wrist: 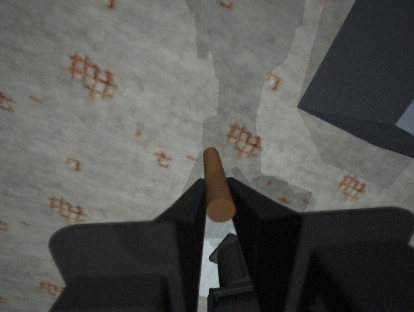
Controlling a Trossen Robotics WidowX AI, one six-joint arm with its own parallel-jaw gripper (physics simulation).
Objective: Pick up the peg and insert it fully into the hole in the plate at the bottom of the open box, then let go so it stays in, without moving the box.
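Where they show: gripper, fingertip midpoint: (215, 184); arm's base, link origin: (235, 252).
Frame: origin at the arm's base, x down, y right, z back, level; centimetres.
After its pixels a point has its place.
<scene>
The peg (221, 209) @(x -13.6, y -13.8, z -14.4 cm) is a brown-orange cylinder near the middle of the wrist view. It points away from the camera with its near round end showing. My gripper (215, 184) @(x -10.4, y -13.5, z -14.1 cm) is shut on the peg, with one black finger on each side. The peg's far end appears over the mottled surface, and its height above it is hard to judge. The box (357, 65) @(x -1.3, y -4.1, z -29.2 cm) shows in part at the upper right as dark blue-grey walls, with a corner towards the peg and a paler patch at the right edge. The peg is apart from it. The plate's hole does not show.
A grey mottled table top (150, 105) @(x 5.4, y -22.0, z -13.5 cm) with rust-coloured marks lies below, crossed by shadows. A pale metallic surface (209, 272) @(x 0.2, y -1.2, z 6.1 cm) and a dark angular part (232, 262) @(x -3.6, y -2.4, z -1.5 cm) show between the fingers at the bottom. The box's near corner stands right of the peg.
</scene>
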